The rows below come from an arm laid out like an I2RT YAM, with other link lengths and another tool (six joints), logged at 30 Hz.
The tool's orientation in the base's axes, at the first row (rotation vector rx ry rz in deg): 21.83, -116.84, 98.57
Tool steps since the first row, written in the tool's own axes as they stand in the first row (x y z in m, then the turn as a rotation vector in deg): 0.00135, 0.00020, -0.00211, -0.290, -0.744, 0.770; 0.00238, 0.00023, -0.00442, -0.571, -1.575, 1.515; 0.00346, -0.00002, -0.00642, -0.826, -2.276, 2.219; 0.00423, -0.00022, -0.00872, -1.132, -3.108, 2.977; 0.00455, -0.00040, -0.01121, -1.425, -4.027, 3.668; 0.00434, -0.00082, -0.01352, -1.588, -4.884, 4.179; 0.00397, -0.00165, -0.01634, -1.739, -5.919, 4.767; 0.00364, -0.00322, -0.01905, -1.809, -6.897, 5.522; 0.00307, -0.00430, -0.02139, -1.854, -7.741, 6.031; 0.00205, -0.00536, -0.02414, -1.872, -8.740, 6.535; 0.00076, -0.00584, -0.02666, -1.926, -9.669, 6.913
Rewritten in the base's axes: -0.00093, 0.00220, 0.00077, 0.488, -0.914, 0.396; -0.00148, 0.00455, 0.00155, 1.013, -1.820, 0.874; -0.00198, 0.00654, 0.00256, 1.460, -2.659, 1.259; -0.00220, 0.00881, 0.00340, 2.005, -3.579, 1.723; -0.00200, 0.01124, 0.00403, 2.592, -4.449, 2.278; -0.00126, 0.01341, 0.00458, 3.064, -5.122, 2.867; -0.00010, 0.01599, 0.00547, 3.599, -5.903, 3.604; 0.00135, 0.01832, 0.00699, 4.011, -6.830, 4.312; 0.00273, 0.02037, 0.00793, 4.375, -7.490, 4.949; 0.00454, 0.02280, 0.00868, 4.791, -8.172, 5.733; 0.00628, 0.02508, 0.00877, 5.224, -8.720, 6.455
